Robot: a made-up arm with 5 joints.
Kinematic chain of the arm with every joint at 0, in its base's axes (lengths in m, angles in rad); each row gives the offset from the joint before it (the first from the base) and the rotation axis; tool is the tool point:
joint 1: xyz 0 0 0.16 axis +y
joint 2: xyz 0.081 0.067 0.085 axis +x
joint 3: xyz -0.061 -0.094 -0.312 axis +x
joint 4: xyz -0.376 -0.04 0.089 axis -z
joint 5: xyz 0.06 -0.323 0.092 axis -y
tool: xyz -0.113 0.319 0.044
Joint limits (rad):
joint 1: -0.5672..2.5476
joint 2: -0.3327..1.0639
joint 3: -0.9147..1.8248
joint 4: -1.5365..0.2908
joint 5: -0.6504..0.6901
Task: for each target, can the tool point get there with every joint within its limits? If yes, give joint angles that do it. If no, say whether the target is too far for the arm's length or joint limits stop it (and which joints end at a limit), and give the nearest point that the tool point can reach.
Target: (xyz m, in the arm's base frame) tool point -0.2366 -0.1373 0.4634
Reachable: yes | joints 1.0633 0.2704 0.3308 -0.5604 -0.3502
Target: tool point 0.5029 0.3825 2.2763
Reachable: no: too far | nearest point 0.0818 0.1731 0.7446 | short by 1.602 m
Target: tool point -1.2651 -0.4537 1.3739
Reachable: no: too far | nearest point -0.4133 -0.1247 0.5565 | short by 1.226 m
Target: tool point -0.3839 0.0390 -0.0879
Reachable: yes | joints -0.1527 0.7974 0.4539 -0.0222 0.3760
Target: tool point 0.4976 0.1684 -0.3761
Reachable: no: joint limits stop it (at a limit: joint 1, joint 3, joint 4) | nearest point -0.0461 0.1366 -0.4232 | short by 0.547 m
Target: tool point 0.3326 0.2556 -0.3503
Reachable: no: joint limits stop it (at a limit: joint 1, joint 3, joint 4) | nearest point -0.0542 0.2129 -0.4103 | short by 0.394 m
